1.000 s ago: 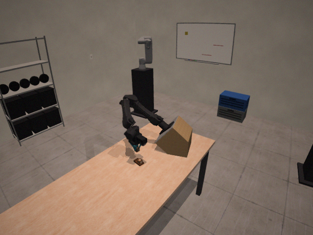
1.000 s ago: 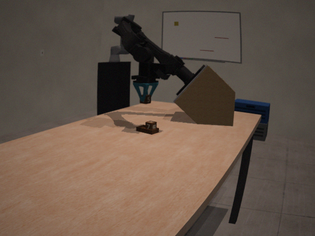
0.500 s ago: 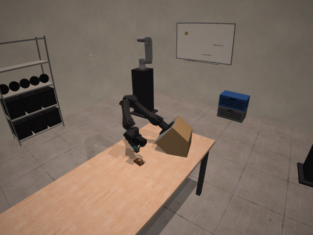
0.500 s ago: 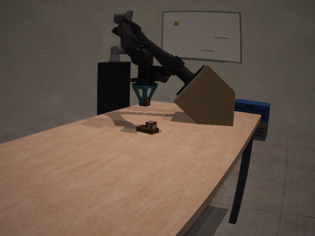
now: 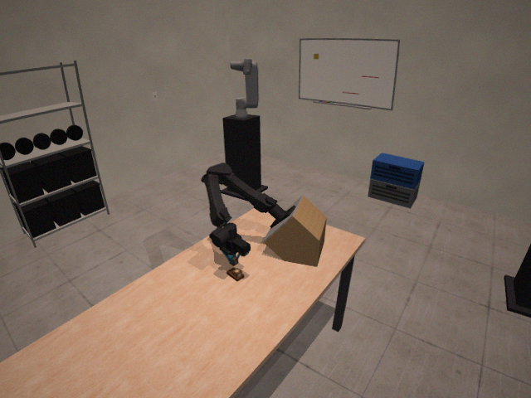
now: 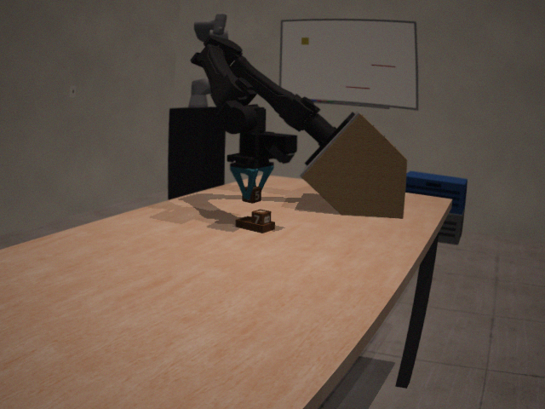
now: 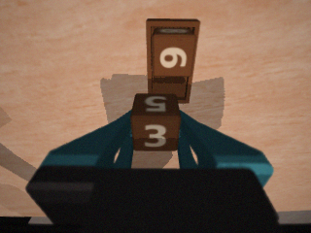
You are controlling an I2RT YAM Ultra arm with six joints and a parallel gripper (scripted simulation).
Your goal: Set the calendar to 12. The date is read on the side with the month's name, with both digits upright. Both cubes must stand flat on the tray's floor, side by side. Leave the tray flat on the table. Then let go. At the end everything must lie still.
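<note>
Right now the cube is 2 cm ahead of my hand, 4 cm to the left of it and 5 cm below it. Also, from my hand: dark brown calendar tray: 2 cm ahead, 2 cm to the left, 6 cm below.
</note>
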